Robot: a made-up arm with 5 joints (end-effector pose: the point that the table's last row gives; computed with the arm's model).
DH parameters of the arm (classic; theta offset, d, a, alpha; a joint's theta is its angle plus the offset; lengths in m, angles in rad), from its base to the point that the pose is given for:
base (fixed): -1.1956 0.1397 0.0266 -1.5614
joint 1: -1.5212 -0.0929 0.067 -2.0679
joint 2: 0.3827 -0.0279 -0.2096 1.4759
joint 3: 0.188 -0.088 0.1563 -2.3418
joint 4: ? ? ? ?
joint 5: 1.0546 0 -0.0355 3.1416
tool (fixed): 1.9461 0.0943 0 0
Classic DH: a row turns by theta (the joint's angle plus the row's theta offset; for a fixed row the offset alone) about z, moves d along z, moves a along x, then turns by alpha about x.
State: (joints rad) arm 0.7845 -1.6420 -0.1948 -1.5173 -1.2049
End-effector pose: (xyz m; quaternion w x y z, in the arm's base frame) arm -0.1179 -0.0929 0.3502 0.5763 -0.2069 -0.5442 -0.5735
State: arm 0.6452 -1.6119 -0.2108 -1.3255 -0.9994
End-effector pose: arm -0.1514 -0.0635 0.3472 0.4305 -0.0986 -0.6796 -0.5857
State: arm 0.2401 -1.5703 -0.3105 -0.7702 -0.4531
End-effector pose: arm -0.2239 -0.0070 0.2802 0.1188 0.3536 -0.8476 -0.3774
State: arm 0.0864 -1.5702 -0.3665 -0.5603 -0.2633
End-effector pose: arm -0.2323 -0.0032 0.2475 0.0728 0.5331 -0.8066 -0.2449
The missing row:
joint 4: -0.6171 0.0519 -0.011 -0.7501
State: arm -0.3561 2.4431 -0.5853 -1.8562 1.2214
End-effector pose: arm 0.0774 0.0775 0.2857 0.3624 -0.2168 -0.4148 -0.8059
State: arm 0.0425 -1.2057 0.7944 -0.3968 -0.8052
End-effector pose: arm -0.2545 -0.0585 0.1632 0.2627 0.1007 0.8987 0.3365
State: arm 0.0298 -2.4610 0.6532 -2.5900 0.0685
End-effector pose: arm -0.0377 -0.1409 0.3613 0.0932 -0.7318 -0.4169 -0.5310
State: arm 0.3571 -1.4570 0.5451 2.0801 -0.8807
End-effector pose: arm -0.1668 -0.2085 0.1853 0.3669 -0.5156 0.6267 -0.4548
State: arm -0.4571 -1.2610 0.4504 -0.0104 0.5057
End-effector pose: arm -0.2447 -0.1035 0.1326 0.1533 -0.7232 0.6176 -0.2683
